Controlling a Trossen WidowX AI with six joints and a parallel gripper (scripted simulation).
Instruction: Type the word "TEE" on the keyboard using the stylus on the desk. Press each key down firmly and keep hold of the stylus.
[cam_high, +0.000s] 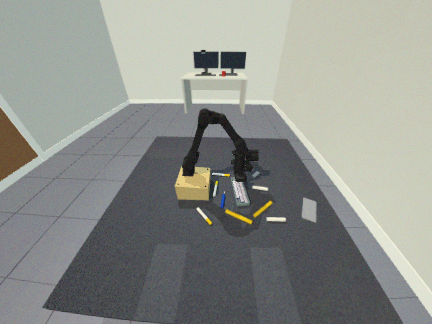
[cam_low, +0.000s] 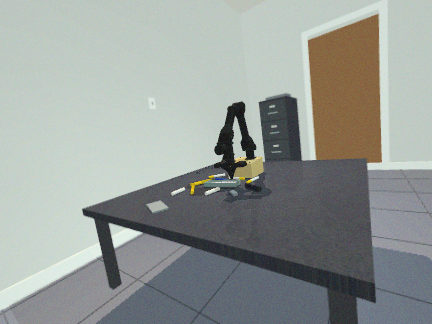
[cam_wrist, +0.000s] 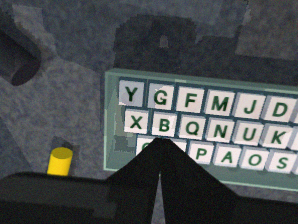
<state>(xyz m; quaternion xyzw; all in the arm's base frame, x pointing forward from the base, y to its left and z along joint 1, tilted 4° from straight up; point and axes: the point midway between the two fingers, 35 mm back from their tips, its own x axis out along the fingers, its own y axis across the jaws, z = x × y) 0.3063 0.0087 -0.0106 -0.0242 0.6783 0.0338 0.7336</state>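
Now: the E key 1 cm ahead of my gripper tip, 12 cm to the right of it and 3 cm below it. Also, from my gripper tip: T key (4 cm ahead, 14 cm to the right, 3 cm below); then L key (2 cm ahead, 14 cm to the right, 3 cm below); then blue stylus (9 cm behind, 11 cm to the right, 3 cm below).
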